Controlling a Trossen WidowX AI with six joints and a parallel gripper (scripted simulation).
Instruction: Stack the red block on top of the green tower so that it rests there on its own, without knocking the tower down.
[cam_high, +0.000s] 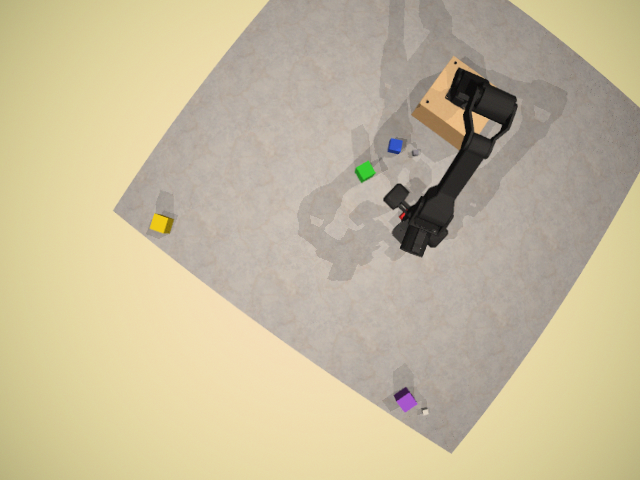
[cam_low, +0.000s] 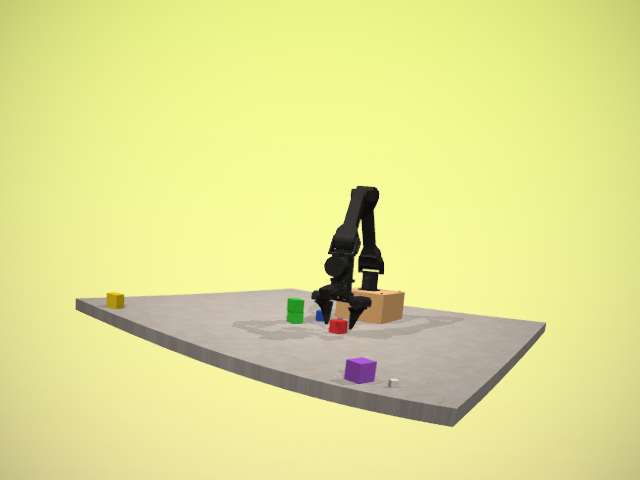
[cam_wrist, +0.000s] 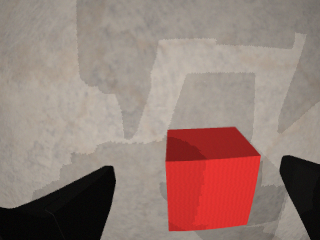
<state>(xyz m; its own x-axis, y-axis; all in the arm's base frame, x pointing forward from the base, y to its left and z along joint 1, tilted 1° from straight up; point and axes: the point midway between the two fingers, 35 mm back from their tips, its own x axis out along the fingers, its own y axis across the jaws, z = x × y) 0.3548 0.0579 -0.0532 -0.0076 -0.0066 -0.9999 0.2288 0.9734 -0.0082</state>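
My gripper tip is now right at the red block. The rest, counted from my gripper tip: small grey cube 18 cm behind, 8 cm to the right, 1 cm below; then blue block 16 cm behind, 14 cm to the right; then purple block 46 cm ahead, 27 cm to the left.
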